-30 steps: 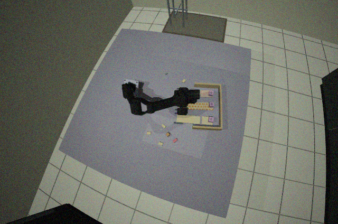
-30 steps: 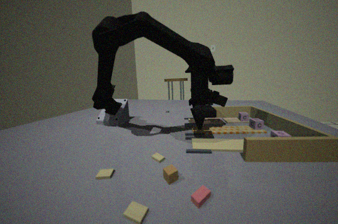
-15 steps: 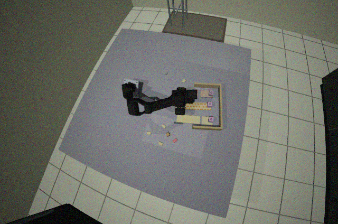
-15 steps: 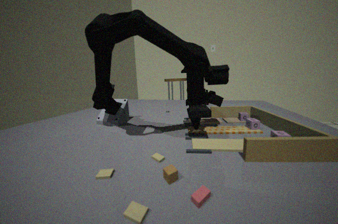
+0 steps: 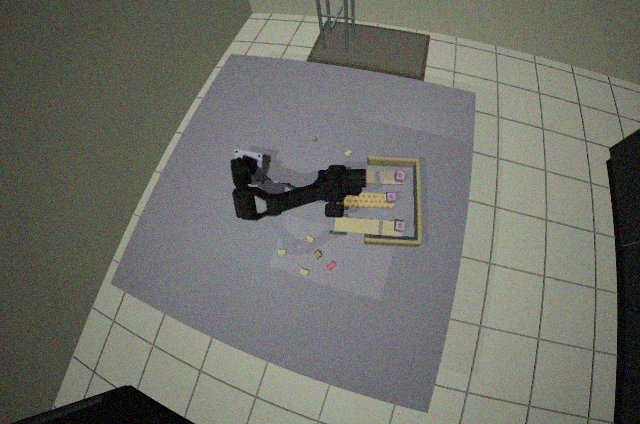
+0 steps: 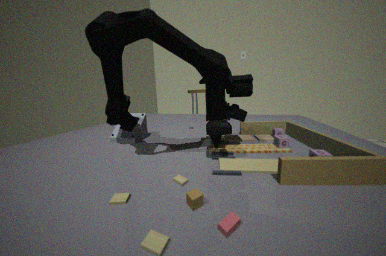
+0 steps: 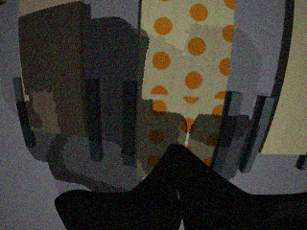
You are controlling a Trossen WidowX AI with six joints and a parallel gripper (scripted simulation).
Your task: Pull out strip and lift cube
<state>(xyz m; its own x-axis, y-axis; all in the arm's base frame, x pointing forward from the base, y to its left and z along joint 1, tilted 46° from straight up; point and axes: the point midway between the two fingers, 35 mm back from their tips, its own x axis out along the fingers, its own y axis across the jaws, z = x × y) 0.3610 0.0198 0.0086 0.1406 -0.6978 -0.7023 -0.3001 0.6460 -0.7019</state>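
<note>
The dotted strip lies 9 cm ahead of my gripper tip and 3 cm to the left of it. Round my gripper tip: pink block: 24 cm to the right, 7 cm ahead; then tan cube: 22 cm to the right, 1 cm ahead.
</note>
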